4 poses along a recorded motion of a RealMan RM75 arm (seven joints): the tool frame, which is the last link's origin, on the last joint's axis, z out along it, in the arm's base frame.
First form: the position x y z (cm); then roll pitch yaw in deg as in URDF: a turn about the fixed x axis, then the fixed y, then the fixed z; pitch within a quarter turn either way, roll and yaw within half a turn.
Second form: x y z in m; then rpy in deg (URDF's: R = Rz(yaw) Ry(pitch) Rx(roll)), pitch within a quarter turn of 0, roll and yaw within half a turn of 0. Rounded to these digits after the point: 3 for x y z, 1 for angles.
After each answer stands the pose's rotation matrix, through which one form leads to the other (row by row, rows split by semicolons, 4 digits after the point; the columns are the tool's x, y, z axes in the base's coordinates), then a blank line. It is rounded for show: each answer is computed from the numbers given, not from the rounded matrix.
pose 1, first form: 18.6 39.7 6.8 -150.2 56.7 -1.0
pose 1, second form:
0.186 0.397 0.068 -150.2 56.7 -1.0
0.5489 -0.4305 -0.7165; -0.0096 -0.8604 0.5096; -0.8358 -0.2729 -0.4764

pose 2, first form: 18.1 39.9 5.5 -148.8 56.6 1.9
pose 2, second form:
0.181 0.399 0.055 -148.8 56.6 1.9
0.5502 -0.4039 -0.7309; 0.0183 -0.8692 0.4941; -0.8348 -0.2852 -0.4709

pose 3, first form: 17.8 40.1 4.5 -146.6 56.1 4.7
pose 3, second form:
0.178 0.401 0.045 -146.6 56.1 4.7
0.5559 -0.3870 -0.7357; 0.0457 -0.8695 0.4919; -0.8300 -0.3070 -0.4656

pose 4, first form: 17.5 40.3 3.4 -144.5 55.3 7.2
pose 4, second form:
0.175 0.403 0.034 -144.5 55.3 7.2
0.5648 -0.3716 -0.7368; 0.0713 -0.8675 0.4922; -0.8221 -0.3306 -0.4635

